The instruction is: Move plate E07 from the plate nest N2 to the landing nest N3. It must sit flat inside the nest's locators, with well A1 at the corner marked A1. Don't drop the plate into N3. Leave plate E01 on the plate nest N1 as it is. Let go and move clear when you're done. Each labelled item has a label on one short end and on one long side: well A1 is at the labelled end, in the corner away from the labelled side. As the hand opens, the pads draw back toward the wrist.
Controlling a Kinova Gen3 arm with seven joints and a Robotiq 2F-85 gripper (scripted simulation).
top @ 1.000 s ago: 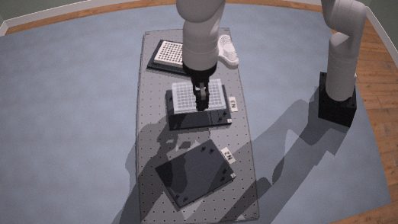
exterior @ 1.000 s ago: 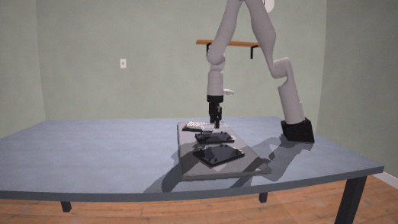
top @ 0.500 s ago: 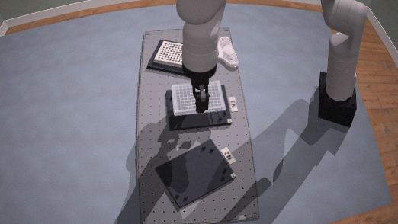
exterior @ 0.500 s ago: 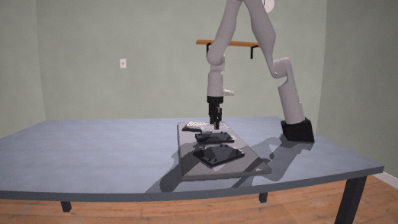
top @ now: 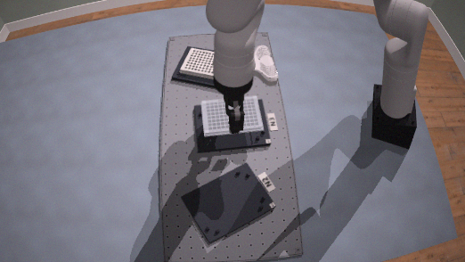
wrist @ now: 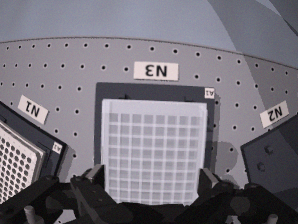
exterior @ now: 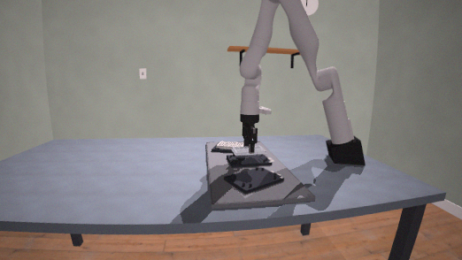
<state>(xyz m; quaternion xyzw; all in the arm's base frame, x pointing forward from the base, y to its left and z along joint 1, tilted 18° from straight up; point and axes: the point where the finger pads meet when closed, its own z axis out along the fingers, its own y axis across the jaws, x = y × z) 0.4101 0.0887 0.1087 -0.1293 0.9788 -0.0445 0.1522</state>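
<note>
My gripper is now 50 mm above the landing nest N3. The rest, counted from my hand: A1 corner tag 90 mm behind, 30 mm to the left, 50 mm below; then plate 10 mm below; then N3 label 90 mm behind, 20 mm to the right, 60 mm below.
</note>
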